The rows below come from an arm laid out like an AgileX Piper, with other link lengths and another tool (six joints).
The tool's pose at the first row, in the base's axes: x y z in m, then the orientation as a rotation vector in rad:
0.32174 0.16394 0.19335 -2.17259 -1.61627 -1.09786
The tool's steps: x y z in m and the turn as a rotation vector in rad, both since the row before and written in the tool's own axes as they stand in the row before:
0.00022 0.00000 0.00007 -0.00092 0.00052 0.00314
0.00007 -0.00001 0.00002 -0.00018 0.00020 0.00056
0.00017 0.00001 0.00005 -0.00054 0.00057 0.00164
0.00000 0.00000 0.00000 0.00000 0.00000 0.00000
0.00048 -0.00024 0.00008 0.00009 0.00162 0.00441
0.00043 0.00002 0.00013 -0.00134 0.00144 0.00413
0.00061 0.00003 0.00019 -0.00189 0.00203 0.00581
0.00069 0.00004 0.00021 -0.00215 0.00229 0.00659
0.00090 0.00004 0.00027 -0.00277 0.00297 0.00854
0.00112 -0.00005 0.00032 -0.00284 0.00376 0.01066
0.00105 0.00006 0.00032 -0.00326 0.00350 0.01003
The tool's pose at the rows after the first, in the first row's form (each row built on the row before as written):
0.32180 0.16414 0.19345 -2.17450 -1.61191 -1.09841
0.32181 0.16421 0.19348 -2.17475 -1.61108 -1.09862
0.32186 0.16436 0.19356 -2.17551 -1.60866 -1.09924
0.32186 0.16436 0.19356 -2.17551 -1.60866 -1.09924
0.32174 0.16485 0.19377 -2.17651 -1.60244 -1.09939
0.32187 0.16523 0.19398 -2.17840 -1.59635 -1.10093
0.32206 0.16577 0.19427 -2.18104 -1.58778 -1.10309
0.32228 0.16637 0.19460 -2.18402 -1.57805 -1.10552
0.32256 0.16715 0.19504 -2.18782 -1.56544 -1.10863
0.32282 0.16815 0.19558 -2.19206 -1.54980 -1.11189
0.32317 0.16905 0.19610 -2.19639 -1.53495 -1.11548

